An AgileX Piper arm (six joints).
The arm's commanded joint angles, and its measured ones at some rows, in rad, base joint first. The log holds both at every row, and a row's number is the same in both.
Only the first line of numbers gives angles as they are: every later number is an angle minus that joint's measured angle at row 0.
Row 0, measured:
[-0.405 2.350 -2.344 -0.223 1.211 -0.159]
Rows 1 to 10, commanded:
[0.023 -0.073 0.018 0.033 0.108 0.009]
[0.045 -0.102 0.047 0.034 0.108 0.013]
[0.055 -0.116 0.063 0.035 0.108 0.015]
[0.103 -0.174 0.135 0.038 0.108 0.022]
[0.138 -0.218 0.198 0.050 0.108 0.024]
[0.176 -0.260 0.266 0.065 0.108 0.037]
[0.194 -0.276 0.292 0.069 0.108 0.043]
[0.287 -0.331 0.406 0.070 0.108 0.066]
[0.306 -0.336 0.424 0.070 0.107 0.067]
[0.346 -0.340 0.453 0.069 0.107 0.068]
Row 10, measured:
[0.301 -0.326 0.408 0.063 0.003 0.059]
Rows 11 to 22, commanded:
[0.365 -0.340 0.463 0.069 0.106 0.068]
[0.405 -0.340 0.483 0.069 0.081 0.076]
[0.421 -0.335 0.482 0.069 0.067 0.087]
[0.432 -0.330 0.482 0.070 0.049 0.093]
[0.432 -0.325 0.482 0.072 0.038 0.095]
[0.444 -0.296 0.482 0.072 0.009 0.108]
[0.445 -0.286 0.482 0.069 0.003 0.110]
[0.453 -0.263 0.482 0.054 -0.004 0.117]
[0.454 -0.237 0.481 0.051 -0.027 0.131]
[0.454 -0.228 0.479 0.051 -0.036 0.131]
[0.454 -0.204 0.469 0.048 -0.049 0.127]
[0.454 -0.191 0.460 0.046 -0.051 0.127]
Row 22, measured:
[0.453 -0.211 0.469 0.056 -0.038 0.126]
